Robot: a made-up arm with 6 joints.
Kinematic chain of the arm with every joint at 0, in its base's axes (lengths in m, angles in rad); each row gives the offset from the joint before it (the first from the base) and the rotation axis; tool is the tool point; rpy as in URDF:
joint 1: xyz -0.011 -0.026 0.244 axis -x
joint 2: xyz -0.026 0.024 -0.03 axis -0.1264 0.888 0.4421
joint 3: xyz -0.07 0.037 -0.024 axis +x
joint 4: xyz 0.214 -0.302 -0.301 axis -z
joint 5: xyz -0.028 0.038 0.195 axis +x
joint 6: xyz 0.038 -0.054 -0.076 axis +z
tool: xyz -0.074 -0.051 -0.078 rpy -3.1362 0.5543 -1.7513
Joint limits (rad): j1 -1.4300..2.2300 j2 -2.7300..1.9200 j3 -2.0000..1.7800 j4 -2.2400..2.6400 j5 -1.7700..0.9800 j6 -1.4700..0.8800
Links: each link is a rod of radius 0.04 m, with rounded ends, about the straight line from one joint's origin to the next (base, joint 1, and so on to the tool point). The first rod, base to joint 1, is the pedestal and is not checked.
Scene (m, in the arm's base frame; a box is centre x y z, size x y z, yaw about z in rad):
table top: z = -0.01
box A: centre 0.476 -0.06 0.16 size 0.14 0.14 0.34 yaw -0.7
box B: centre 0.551 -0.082 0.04 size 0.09 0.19 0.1 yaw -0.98
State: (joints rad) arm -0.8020 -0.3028 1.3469 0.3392 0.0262 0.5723
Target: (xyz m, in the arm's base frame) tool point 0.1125 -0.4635 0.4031
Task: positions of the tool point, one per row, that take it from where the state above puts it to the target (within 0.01 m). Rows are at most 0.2 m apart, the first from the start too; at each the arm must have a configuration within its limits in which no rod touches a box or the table.
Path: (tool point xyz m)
1: 0.2743 0.4005 0.1660
2: 0.3290 0.3453 0.2394
3: 0.3532 0.2882 0.3227
4: 0.3966 0.1514 0.4375
5: 0.3925 -0.0217 0.5077
6: 0.3391 -0.2019 0.5212
7: 0.2420 -0.3578 0.4808
8: 0.1125 -0.4635 0.4031

